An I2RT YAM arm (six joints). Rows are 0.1 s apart.
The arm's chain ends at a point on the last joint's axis. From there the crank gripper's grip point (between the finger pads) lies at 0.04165 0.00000 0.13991 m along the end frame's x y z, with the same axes.
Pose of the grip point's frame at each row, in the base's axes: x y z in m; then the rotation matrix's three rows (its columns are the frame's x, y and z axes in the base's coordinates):
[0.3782, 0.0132, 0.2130], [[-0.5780, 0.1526, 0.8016], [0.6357, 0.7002, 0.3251], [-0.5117, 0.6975, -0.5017]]
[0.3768, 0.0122, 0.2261], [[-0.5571, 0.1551, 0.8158], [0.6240, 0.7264, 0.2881], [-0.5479, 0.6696, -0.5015]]
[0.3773, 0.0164, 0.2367], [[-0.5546, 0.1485, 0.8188], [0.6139, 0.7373, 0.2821], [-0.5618, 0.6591, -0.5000]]
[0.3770, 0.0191, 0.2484], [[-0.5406, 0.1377, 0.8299], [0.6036, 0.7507, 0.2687], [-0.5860, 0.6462, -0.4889]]
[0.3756, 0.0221, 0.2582], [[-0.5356, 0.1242, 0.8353], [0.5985, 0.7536, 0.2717], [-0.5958, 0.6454, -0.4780]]
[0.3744, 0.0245, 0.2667], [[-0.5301, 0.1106, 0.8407], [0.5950, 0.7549, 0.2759], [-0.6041, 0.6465, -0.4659]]
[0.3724, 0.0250, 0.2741], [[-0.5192, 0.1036, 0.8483], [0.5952, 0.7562, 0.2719], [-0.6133, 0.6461, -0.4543]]
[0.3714, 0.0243, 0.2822], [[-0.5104, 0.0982, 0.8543], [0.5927, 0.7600, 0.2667], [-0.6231, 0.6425, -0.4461]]
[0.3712, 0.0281, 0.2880], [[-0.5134, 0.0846, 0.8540], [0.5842, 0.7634, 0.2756], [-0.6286, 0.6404, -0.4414]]
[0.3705, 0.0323, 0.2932], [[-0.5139, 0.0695, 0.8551], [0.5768, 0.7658, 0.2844], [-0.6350, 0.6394, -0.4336]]
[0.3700, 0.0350, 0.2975], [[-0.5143, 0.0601, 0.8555], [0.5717, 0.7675, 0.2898], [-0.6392, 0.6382, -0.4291]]
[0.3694, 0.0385, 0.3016], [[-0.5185, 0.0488, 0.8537], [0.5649, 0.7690, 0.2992], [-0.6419, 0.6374, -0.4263]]
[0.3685, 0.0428, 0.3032], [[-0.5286, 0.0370, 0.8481], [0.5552, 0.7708, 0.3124], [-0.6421, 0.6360, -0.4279]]
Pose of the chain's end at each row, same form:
[0.2901, -0.0588, 0.3045], [[-0.5780, 0.1526, 0.8016], [0.6357, 0.7002, 0.3251], [-0.5117, 0.6975, -0.5017]]
[0.2859, -0.0541, 0.3191], [[-0.5571, 0.1551, 0.8158], [0.6240, 0.7264, 0.2881], [-0.5479, 0.6696, -0.5015]]
[0.2858, -0.0486, 0.3301], [[-0.5546, 0.1485, 0.8188], [0.6139, 0.7373, 0.2821], [-0.5618, 0.6591, -0.5000]]
[0.2834, -0.0436, 0.3412], [[-0.5406, 0.1377, 0.8299], [0.6036, 0.7507, 0.2687], [-0.5860, 0.6462, -0.4889]]
[0.2810, -0.0408, 0.3499], [[-0.5356, 0.1242, 0.8353], [0.5985, 0.7536, 0.2717], [-0.5958, 0.6454, -0.4780]]
[0.2789, -0.0389, 0.3570], [[-0.5301, 0.1106, 0.8407], [0.5950, 0.7549, 0.2759], [-0.6041, 0.6465, -0.4659]]
[0.2753, -0.0378, 0.3632], [[-0.5192, 0.1036, 0.8483], [0.5952, 0.7562, 0.2719], [-0.6133, 0.6461, -0.4543]]
[0.2731, -0.0377, 0.3706], [[-0.5104, 0.0982, 0.8543], [0.5927, 0.7600, 0.2667], [-0.6231, 0.6425, -0.4461]]
[0.2731, -0.0348, 0.3759], [[-0.5134, 0.0846, 0.8540], [0.5842, 0.7634, 0.2756], [-0.6286, 0.6404, -0.4414]]
[0.2723, -0.0315, 0.3803], [[-0.5139, 0.0695, 0.8551], [0.5768, 0.7658, 0.2844], [-0.6350, 0.6394, -0.4336]]
[0.2717, -0.0294, 0.3842], [[-0.5143, 0.0601, 0.8555], [0.5717, 0.7675, 0.2898], [-0.6392, 0.6382, -0.4291]]
[0.2716, -0.0269, 0.3880], [[-0.5185, 0.0488, 0.8537], [0.5649, 0.7690, 0.2992], [-0.6419, 0.6374, -0.4263]]
[0.2719, -0.0240, 0.3898], [[-0.5286, 0.0370, 0.8481], [0.5552, 0.7708, 0.3124], [-0.6421, 0.6360, -0.4279]]

